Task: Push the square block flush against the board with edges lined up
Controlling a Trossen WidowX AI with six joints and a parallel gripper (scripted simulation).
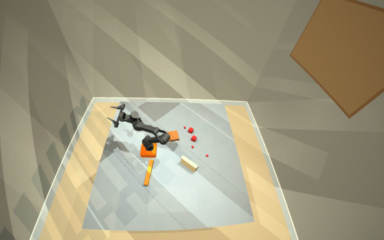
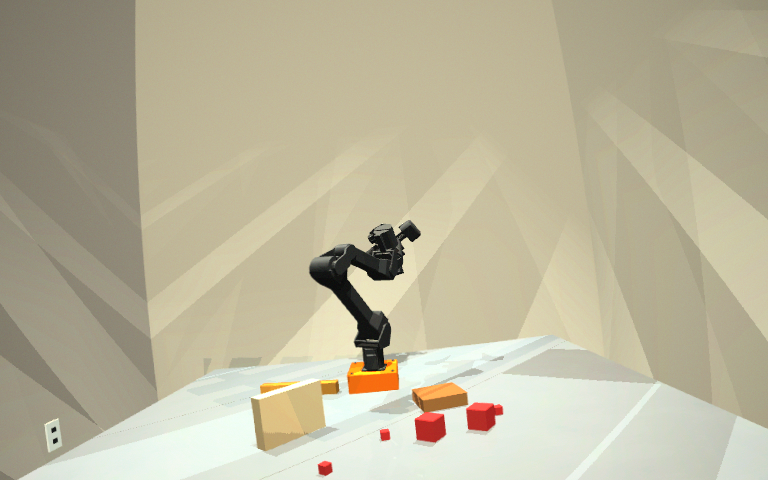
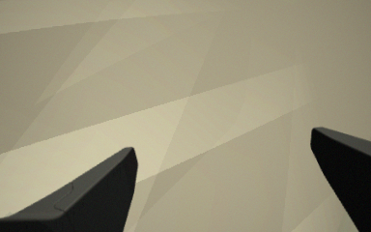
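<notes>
Now: the flat cream slab 640 mm ahead of my gripper tip, 190 mm to the right of it and 380 mm below it. Also, from my gripper tip: square block: 480 mm ahead, 110 mm to the left, 420 mm below; then long narrow yellow-orange board: 310 mm ahead, 270 mm to the right, 420 mm below.
</notes>
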